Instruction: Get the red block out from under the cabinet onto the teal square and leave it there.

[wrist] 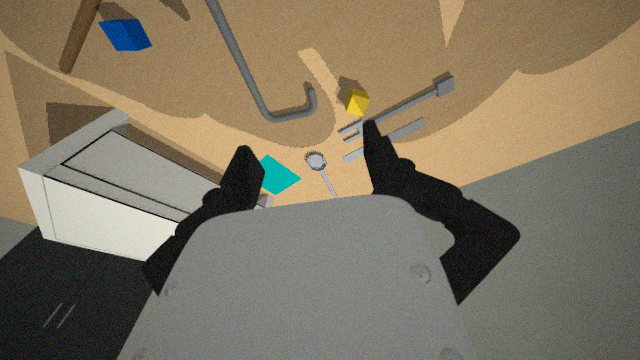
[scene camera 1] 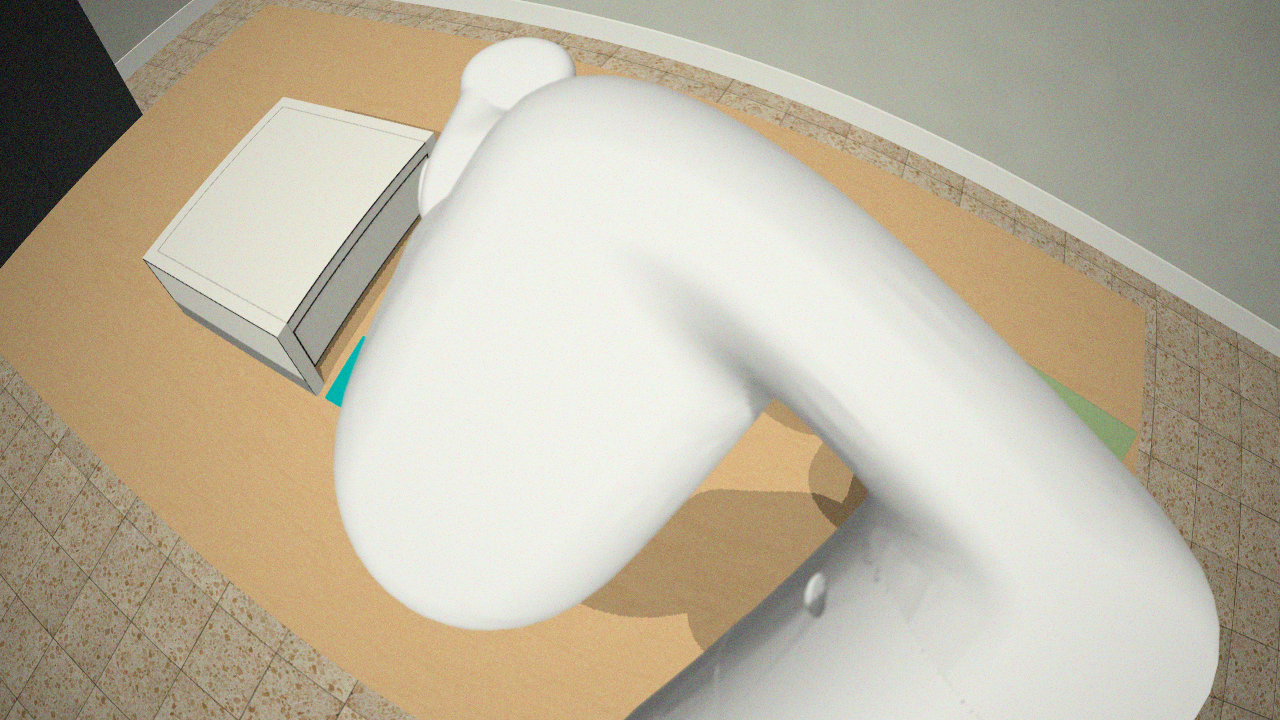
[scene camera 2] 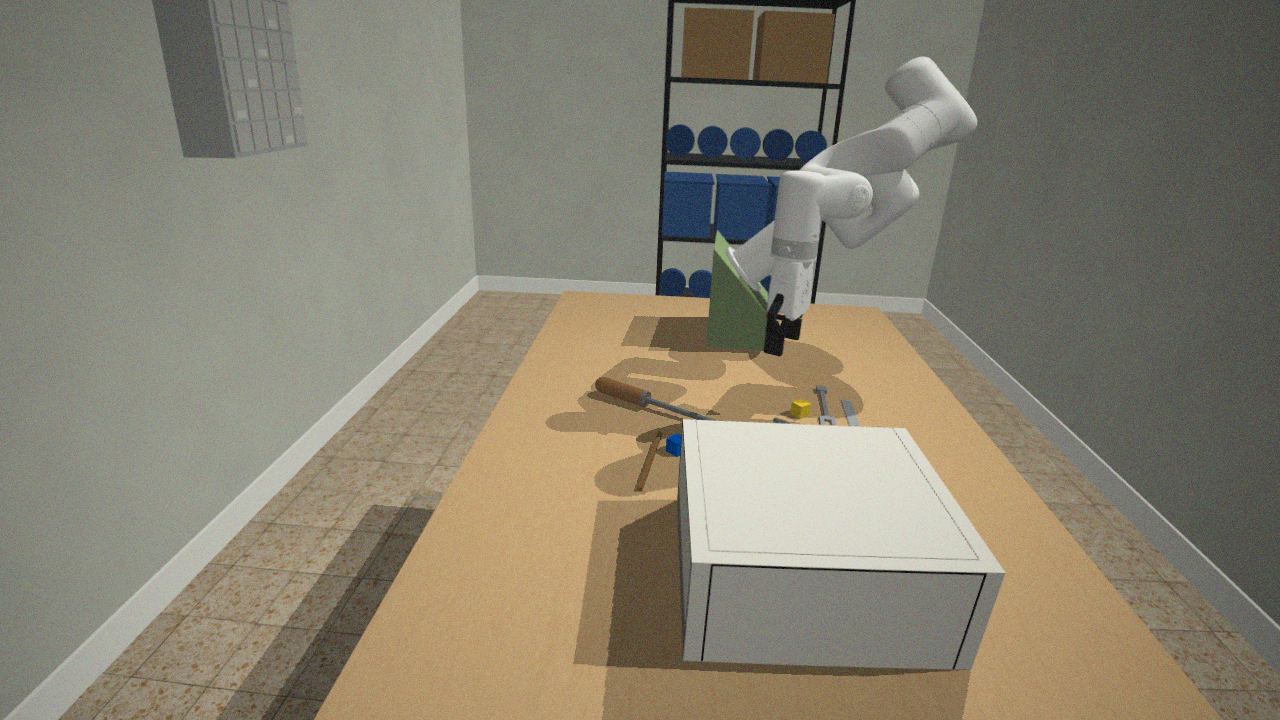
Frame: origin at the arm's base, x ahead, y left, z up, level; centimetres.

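Seen in the pictures: gripper, fingertip midpoint: (wrist: 307, 148) (scene camera 2: 781, 346); arm's base, link origin: (scene camera 2: 741, 270).
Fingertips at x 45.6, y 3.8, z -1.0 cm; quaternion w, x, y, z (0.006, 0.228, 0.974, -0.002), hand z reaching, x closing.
Note:
Pixels of each thing's middle, then the offset from my fingertips to it. "*": a spot on its surface instead.
- white cabinet, body centre: (scene camera 1: 292, 228) (scene camera 2: 809, 529) (wrist: 172, 215) dz -8.2, dx +40.3, dy -0.7 cm
- teal square, surface spot: (scene camera 1: 347, 380) * dz -14.9, dx +22.6, dy +10.6 cm
- hook tool, body centre: (scene camera 2: 690, 404) dz -13.7, dx -2.2, dy -15.1 cm
- blue block, body centre: (scene camera 2: 676, 445) (wrist: 127, 35) dz -13.7, dx +12.8, dy -17.4 cm
- wooden stick, body centre: (scene camera 2: 650, 459) (wrist: 83, 24) dz -14.6, dx +16.2, dy -21.5 cm
- yellow block, body centre: (wrist: 356, 102) (scene camera 2: 800, 408) dz -13.7, dx -3.4, dy +5.6 cm
- wrench, body centre: (wrist: 391, 113) (scene camera 2: 824, 406) dz -14.6, dx -6.7, dy +10.9 cm
- flat bar, body centre: (wrist: 380, 142) (scene camera 2: 851, 418) dz -14.9, dx -3.1, dy +15.4 cm
- spoon-like tool, body centre: (wrist: 326, 180) dz -14.6, dx +10.5, dy +17.0 cm
The red block does not show in any view. The white cabinet (scene camera 1: 286, 205) (scene camera 2: 823, 492) (wrist: 100, 210) stands on the table, and the space under it is hidden or in shadow. The teal square (scene camera 1: 347, 380) (wrist: 280, 176) lies flat beside the cabinet's open side, partly covered by the arm in scene camera 1 and partly by a finger in the wrist view. My gripper (scene camera 2: 784, 342) (wrist: 307, 148) is open and empty, high above the table on the robot-base side of the cabinet. It is hidden behind the arm in scene camera 1.
A hook tool (scene camera 2: 622, 391) (wrist: 240, 65), blue block (scene camera 2: 674, 445) (wrist: 125, 35), wooden stick (scene camera 2: 648, 462) (wrist: 80, 35), yellow block (scene camera 2: 800, 409) (wrist: 357, 102), wrench (scene camera 2: 823, 404) (wrist: 412, 103), flat bar (scene camera 2: 849, 412) (wrist: 407, 130) and spoon-like tool (wrist: 316, 161) lie on the table. A green mount (scene camera 2: 733, 313) holds the arm.

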